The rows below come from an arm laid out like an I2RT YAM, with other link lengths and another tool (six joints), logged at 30 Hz.
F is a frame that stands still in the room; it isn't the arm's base.
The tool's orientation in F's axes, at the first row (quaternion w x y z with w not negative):
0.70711 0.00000 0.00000 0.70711
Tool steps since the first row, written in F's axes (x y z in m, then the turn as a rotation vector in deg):
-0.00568 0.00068 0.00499 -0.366 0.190 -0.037
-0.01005 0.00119 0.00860 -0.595 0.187 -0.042
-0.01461 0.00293 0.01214 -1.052 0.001 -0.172
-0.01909 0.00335 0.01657 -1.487 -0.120 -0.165
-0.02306 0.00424 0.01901 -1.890 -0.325 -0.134
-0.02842 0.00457 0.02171 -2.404 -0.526 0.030
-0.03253 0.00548 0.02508 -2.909 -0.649 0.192
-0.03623 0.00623 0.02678 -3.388 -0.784 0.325
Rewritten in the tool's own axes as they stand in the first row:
0.00068 0.00568 0.00499 0.190 0.366 -0.037
0.00119 0.01005 0.00860 0.187 0.595 -0.042
0.00293 0.01461 0.01214 0.001 1.052 -0.172
0.00335 0.01909 0.01657 -0.120 1.487 -0.165
0.00424 0.02306 0.01901 -0.325 1.890 -0.134
0.00457 0.02842 0.02171 -0.526 2.404 0.030
0.00548 0.03253 0.02508 -0.649 2.909 0.192
0.00623 0.03623 0.02678 -0.784 3.388 0.325

